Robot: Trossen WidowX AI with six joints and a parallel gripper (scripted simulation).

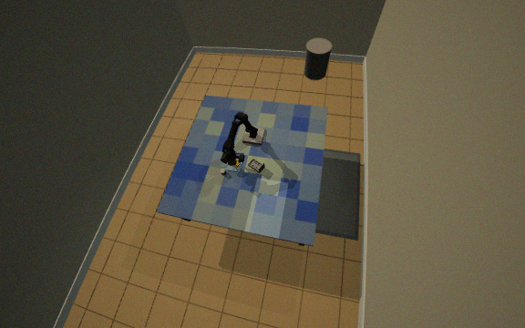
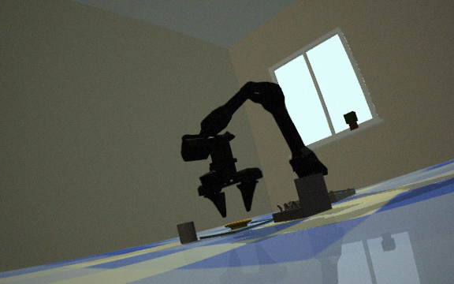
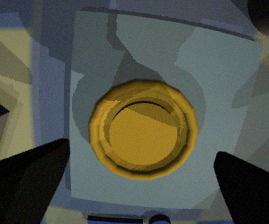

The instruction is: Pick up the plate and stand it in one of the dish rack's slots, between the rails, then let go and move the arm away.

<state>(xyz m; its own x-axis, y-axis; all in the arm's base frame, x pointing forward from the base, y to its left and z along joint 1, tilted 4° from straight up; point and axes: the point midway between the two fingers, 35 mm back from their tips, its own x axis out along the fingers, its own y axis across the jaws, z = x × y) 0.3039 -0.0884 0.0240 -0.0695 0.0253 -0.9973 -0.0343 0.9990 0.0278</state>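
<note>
The yellow plate is 30 mm below my gripper tip. From my gripper tip the other things lie so: light-blue mat: 40 mm below, 10 mm to the right; dish rack: 180 mm to the left, 20 mm below, 10 mm behind; cup: 100 mm ahead, 80 mm to the right, 20 mm below.
</note>
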